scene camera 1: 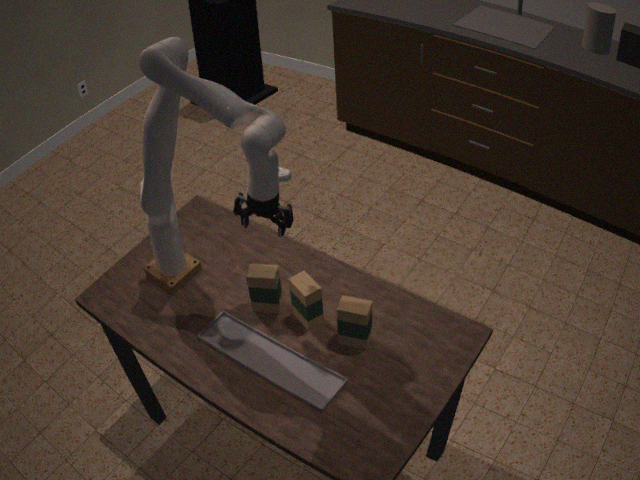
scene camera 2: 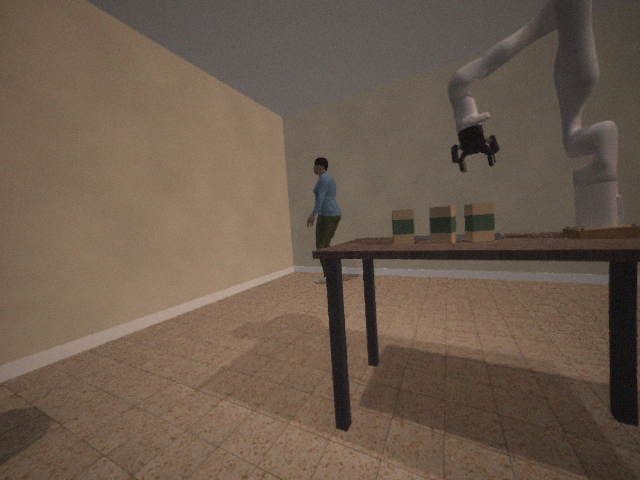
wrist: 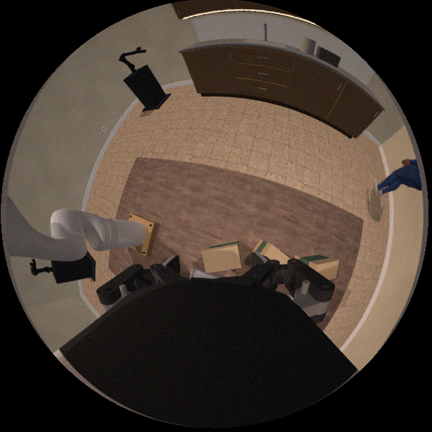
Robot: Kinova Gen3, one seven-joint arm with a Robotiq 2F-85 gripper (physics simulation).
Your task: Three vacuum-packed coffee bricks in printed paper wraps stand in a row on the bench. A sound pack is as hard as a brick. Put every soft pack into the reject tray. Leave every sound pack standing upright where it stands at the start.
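Places are measured from the arm's base along level axes (x ahead, y left, z up), in millimetres.
Pixels of known places: gripper, fingertip midpoint: (scene camera 1: 263, 230) (scene camera 2: 478, 169); arm's base, link origin: (scene camera 1: 172, 264) (scene camera 2: 597, 227).
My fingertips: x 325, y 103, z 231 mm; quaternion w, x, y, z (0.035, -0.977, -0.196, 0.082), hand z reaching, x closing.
For each thing: its top centre in the pictures, then the offset to it from my fingertips. Level surfaces: height alone.
- middle pack, top centre: (scene camera 1: 304, 283) (scene camera 2: 442, 206) 119 mm ahead, 5 mm left, 124 mm down
- far pack, top centre: (scene camera 1: 354, 305) (scene camera 2: 402, 209) 267 mm ahead, 19 mm left, 124 mm down
- long grey reject tray, top centre: (scene camera 1: 268, 357) (scene camera 2: 443, 235) 129 mm ahead, 169 mm right, 250 mm down
- brown bench, surface height: 265 mm down
Three coffee packs in tan paper with a green band stand upright, apart, in a row. The pack nearest the arm's base (scene camera 1: 264, 285) (scene camera 2: 479, 222) (wrist: 221, 258), the middle pack (scene camera 1: 306, 299) (scene camera 2: 443, 224) (wrist: 272, 252) and the far pack (scene camera 1: 354, 320) (scene camera 2: 403, 226) (wrist: 326, 266) look alike; softness cannot be seen. The middle one is turned differently. My gripper (scene camera 1: 263, 227) (scene camera 2: 477, 166) (wrist: 215, 262) is open and empty, above the packs' tops and apart from them. The long grey reject tray (scene camera 1: 279, 361) lies beside the row with no pack in it; part shows in the wrist view.
The packs and tray are on the brown bench (scene camera 1: 413, 356) (scene camera 2: 516, 248) (wrist: 225, 200). The arm's base plate (scene camera 1: 172, 276) (wrist: 148, 239) is at one end. A person in blue (scene camera 2: 326, 201) stands beyond the bench. A counter (scene camera 1: 465, 98) (wrist: 250, 72) stands against the wall.
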